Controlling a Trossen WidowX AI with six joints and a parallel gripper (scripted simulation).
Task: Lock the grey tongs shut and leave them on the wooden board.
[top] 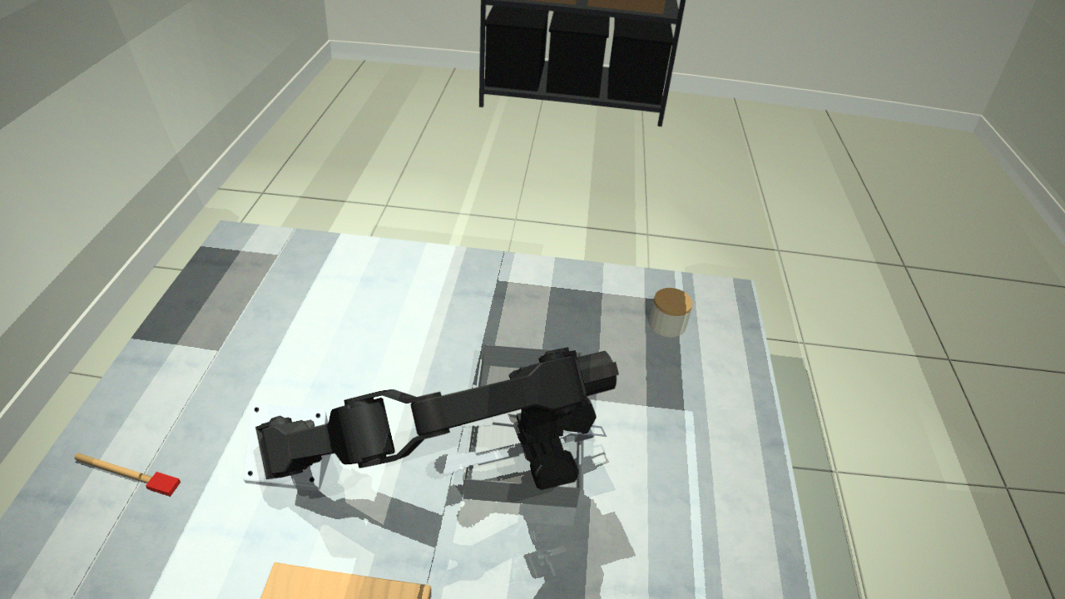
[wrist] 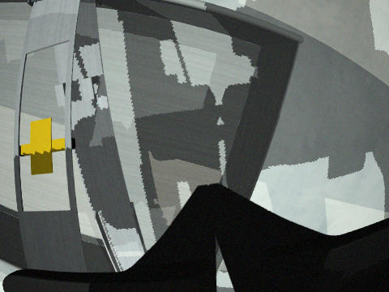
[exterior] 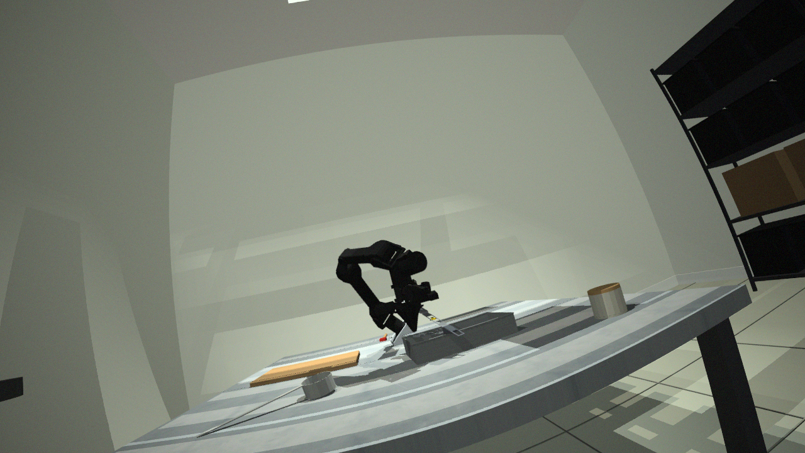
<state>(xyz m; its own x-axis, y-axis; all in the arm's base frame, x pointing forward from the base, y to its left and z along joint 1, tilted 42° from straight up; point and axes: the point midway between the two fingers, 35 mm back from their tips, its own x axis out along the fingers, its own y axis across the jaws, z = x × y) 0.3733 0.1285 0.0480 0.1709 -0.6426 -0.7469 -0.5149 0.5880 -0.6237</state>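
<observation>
Now: the yellow mark 6 cm to the left of my gripper tip and 2 cm above it. Round my gripper tip: wooden board 41 cm to the right, 19 cm behind, 7 cm below; roasting tin 12 cm to the left, 5 cm below, 4 cm behind.
</observation>
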